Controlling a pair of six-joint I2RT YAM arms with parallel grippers.
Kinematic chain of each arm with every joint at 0, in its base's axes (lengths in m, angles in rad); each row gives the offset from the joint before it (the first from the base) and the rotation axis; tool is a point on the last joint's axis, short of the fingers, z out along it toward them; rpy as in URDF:
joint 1: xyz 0 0 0.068 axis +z
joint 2: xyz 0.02 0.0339 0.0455 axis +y
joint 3: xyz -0.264 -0.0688 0 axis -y
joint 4: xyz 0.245 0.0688 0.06 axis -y
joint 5: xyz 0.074 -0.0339 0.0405 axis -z
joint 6: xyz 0.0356 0 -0.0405 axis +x
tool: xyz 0 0 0 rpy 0 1.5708 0
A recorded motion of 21 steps. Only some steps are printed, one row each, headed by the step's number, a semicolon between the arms.
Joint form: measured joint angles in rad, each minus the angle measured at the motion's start. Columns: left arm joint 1, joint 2, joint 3, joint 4, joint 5, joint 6; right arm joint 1, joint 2, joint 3, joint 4, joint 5, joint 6.
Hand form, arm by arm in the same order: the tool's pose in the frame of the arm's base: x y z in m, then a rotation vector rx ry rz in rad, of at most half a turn. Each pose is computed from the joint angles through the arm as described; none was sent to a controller.
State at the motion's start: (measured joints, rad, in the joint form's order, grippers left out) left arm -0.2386 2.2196 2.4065 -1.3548 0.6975 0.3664; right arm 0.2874 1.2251 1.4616 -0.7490 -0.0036 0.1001
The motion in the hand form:
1: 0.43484 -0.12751 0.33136 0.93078 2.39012 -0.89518; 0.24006 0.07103 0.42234 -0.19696 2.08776 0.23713
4: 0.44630 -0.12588 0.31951 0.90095 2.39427 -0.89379; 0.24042 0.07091 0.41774 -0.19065 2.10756 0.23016
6: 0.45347 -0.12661 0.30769 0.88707 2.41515 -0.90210; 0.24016 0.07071 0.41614 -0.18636 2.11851 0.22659
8: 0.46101 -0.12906 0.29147 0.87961 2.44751 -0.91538; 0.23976 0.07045 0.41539 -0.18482 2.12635 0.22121
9: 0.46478 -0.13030 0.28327 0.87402 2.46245 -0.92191; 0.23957 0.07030 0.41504 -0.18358 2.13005 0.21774
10: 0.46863 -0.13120 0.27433 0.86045 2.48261 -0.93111; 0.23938 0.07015 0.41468 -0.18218 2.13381 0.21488
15: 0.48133 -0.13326 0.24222 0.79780 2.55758 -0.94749; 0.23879 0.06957 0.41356 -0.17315 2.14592 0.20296
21: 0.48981 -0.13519 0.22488 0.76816 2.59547 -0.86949; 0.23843 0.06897 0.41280 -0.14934 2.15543 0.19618
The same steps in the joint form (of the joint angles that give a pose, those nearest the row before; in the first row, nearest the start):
1: 0.0038 0.0103 0.0000 0.0160 -0.0004 -0.0088; 0.0000 -0.0004 -0.0049 -0.0004 0.0015 0.0004
4: 0.0130 0.0427 0.0027 0.0561 -0.0008 -0.0263; 0.0000 -0.0004 -0.0172 -0.0076 0.0076 0.0046
6: 0.0149 0.0740 0.0091 0.0653 -0.0008 -0.0343; 0.0000 -0.0004 -0.0198 -0.0157 0.0111 0.0076
8: 0.0134 0.1156 0.0187 0.0663 -0.0011 -0.0381; 0.0000 -0.0004 -0.0198 -0.0236 0.0149 0.0076
9: 0.0126 0.1362 0.0229 0.0698 -0.0011 -0.0420; 0.0000 -0.0004 -0.0198 -0.0275 0.0176 0.0076
10: 0.0126 0.1576 0.0260 0.0736 -0.0008 -0.0515; 0.0000 -0.0004 -0.0199 -0.0313 0.0198 0.0080
15: 0.0137 0.2281 0.0281 0.0992 -0.0103 -0.0954; 0.0000 -0.0004 -0.0198 -0.0435 0.0309 0.0114
21: 0.0103 0.2640 0.0283 0.1407 -0.0725 -0.1194; 0.0000 -0.0004 -0.0198 -0.0519 0.0443 0.0271

